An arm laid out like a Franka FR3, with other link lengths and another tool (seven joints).
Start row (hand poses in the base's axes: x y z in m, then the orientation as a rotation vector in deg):
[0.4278, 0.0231, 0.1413, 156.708, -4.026, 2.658]
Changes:
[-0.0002, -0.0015, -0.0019, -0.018, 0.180, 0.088]
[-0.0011, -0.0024, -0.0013, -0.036, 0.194, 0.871]
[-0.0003, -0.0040, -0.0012, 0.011, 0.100, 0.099]
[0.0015, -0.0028, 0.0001, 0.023, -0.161, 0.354]
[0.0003, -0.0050, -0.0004, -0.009, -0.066, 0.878]
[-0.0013, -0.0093, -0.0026, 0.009, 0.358, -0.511]
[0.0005, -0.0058, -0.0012, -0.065, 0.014, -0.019]
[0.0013, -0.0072, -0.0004, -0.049, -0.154, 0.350]
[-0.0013, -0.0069, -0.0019, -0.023, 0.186, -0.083]
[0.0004, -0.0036, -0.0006, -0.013, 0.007, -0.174]
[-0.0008, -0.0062, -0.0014, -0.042, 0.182, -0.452]
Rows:
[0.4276, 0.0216, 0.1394, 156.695, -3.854, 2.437]
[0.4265, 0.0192, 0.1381, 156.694, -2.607, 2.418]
[0.4262, 0.0152, 0.1369, 156.709, -2.444, 2.309]
[0.4277, 0.0124, 0.1370, 156.741, -2.006, 2.629]
[0.4280, 0.0074, 0.1366, 156.753, -0.823, 2.966]
[0.4267, -0.0019, 0.1340, 156.757, -1.422, 2.333]
[0.4272, -0.0077, 0.1328, 156.692, -1.442, 2.309]
[0.4285, -0.0149, 0.1324, 156.648, -1.006, 2.618]
[0.4272, -0.0218, 0.1305, 156.626, -1.066, 2.340]
[0.4276, -0.0254, 0.1299, 156.609, -1.301, 2.281]
[0.4268, -0.0316, 0.1285, 156.558, -1.866, 1.905]

